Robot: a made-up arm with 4 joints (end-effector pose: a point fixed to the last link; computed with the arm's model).
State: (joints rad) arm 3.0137 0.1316 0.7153 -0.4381
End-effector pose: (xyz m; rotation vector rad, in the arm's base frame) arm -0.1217 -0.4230 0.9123 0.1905 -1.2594 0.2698
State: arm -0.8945 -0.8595 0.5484 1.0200
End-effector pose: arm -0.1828 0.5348 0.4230 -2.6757 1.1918 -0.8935
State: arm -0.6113 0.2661 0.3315 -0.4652
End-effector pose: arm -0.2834 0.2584 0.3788 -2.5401 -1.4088 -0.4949
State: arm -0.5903 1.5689 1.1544 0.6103
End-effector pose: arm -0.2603 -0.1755 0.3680 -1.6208 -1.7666 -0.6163
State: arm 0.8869 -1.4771 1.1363 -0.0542
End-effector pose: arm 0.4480 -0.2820 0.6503 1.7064 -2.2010 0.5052
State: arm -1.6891 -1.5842 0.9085 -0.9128
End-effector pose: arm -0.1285 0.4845 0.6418 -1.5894 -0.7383 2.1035
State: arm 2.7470 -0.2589 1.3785 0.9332
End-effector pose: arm 0.1039 -0.4147 0.9480 -0.4054 -1.1182 1.2814
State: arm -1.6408 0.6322 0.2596 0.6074
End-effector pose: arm -0.6226 0.0911 0.6543 -1.1268 -0.2512 -0.3259
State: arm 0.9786 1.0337 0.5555 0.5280
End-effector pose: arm -0.0908 -0.3490 0.2575 2.0627 0.9001 1.1739
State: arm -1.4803 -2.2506 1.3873 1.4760
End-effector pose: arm 0.0188 0.4952 0.3713 1.5201 -1.2636 -0.5238
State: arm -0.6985 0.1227 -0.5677 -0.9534
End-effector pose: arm -0.2289 0.4201 0.2716 -2.5294 -1.2656 -1.2492
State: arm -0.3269 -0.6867 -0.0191 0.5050
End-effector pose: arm 0.0541 0.3438 0.0929 2.3560 -0.6992 1.6868
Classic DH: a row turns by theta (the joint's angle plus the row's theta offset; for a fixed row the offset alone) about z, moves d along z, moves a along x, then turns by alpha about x. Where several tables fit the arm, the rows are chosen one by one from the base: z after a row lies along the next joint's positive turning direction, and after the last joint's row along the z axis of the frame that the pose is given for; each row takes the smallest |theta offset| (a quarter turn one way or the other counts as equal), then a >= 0, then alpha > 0; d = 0 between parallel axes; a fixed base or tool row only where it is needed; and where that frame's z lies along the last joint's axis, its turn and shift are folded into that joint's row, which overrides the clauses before.
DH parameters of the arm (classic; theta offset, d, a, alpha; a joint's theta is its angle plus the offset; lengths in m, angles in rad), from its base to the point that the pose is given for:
base (fixed): -0.9828 0.7291 0.0269 2.1596
joint 1: 0 -0.0519 0.0984 -2.1596
joint 2: 1.1472 -0.4268 0.1899 -1.7945
joint 3: -1.1864 0.2333 -0.2004 -2.4761
joint 4: -0.1971 -0.0901 -0.0658 0.8371
tool (fixed): 0.0742 -0.0989 0 0

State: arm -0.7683 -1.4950 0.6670 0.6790
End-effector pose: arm 0.0708 0.4705 0.3175 2.3381 -1.4023 0.2090
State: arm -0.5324 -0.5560 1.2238 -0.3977
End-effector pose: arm 0.0581 0.3585 0.5311 -2.7997 -0.4386 1.1765
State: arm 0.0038 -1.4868 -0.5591 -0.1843
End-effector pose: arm 0.3490 -0.0872 0.0120 1.5079 -0.8791 0.9784
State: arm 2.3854 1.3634 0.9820 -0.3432
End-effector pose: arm -0.2236 -0.3378 0.5750 1.0250 -0.2282 -0.6707
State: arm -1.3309 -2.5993 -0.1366 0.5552
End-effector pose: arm -0.2744 0.4263 0.1311 1.7302 -0.8773 0.2006
